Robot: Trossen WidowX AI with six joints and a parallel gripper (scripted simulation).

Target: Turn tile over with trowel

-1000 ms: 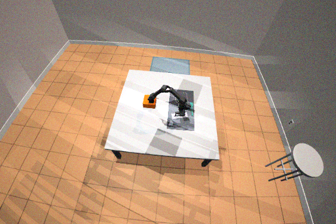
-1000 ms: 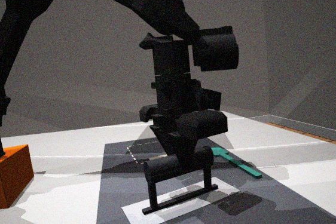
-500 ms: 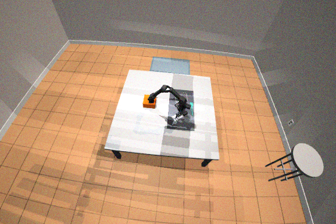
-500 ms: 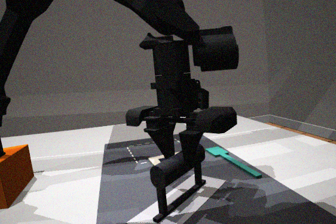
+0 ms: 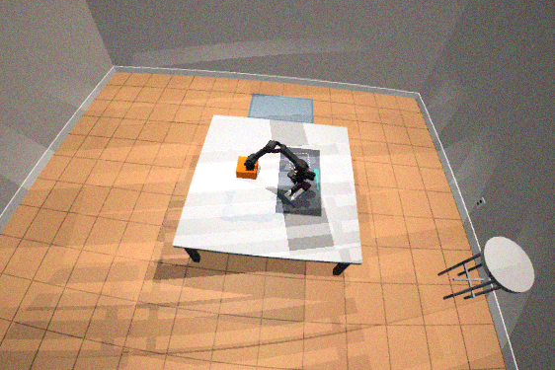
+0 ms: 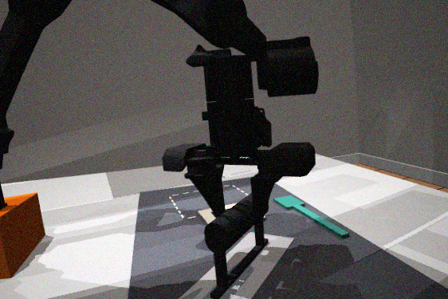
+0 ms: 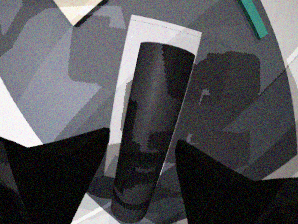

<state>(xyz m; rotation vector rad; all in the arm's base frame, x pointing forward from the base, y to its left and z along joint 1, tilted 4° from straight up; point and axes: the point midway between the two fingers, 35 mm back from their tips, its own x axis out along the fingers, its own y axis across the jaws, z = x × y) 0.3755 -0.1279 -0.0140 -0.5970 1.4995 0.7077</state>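
The dark mat is 2 cm ahead of my gripper tip, 12 cm to the left of it and 8 cm below it. The rest, counted from my gripper tip: teal strip: 16 cm ahead, 13 cm to the left, 6 cm below; then cream tile: 3 cm ahead, 18 cm to the left, 6 cm below.
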